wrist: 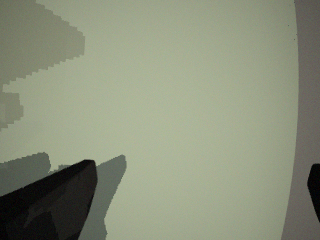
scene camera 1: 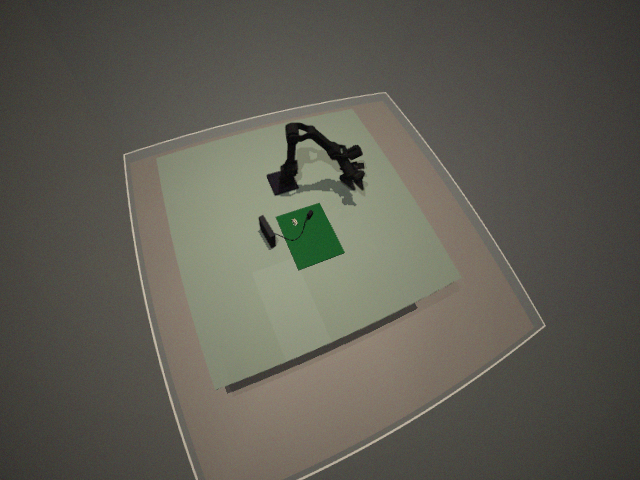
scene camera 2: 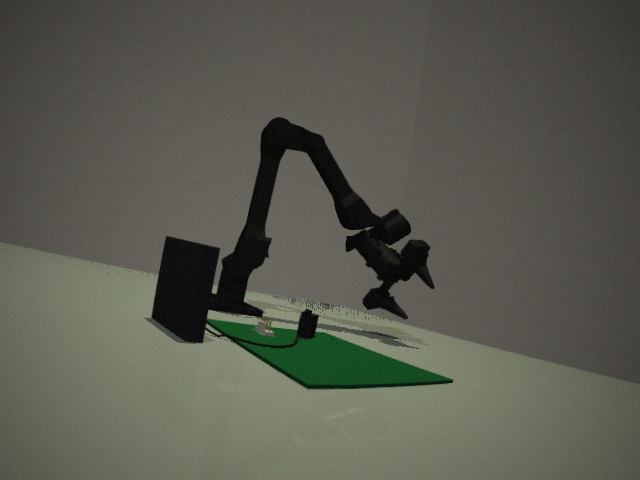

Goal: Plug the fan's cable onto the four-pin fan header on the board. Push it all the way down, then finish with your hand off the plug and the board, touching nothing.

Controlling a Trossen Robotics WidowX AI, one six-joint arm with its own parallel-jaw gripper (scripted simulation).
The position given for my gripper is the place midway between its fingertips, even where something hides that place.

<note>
My gripper [scene camera 2: 419, 303] is open and holds nothing. I also see a black fan [scene camera 2: 186, 276] and a green board [scene camera 2: 324, 362].
My gripper is seen too in the wrist view [wrist: 208, 175]. The green board also shows in scene camera 1 [scene camera 1: 318, 242].
</note>
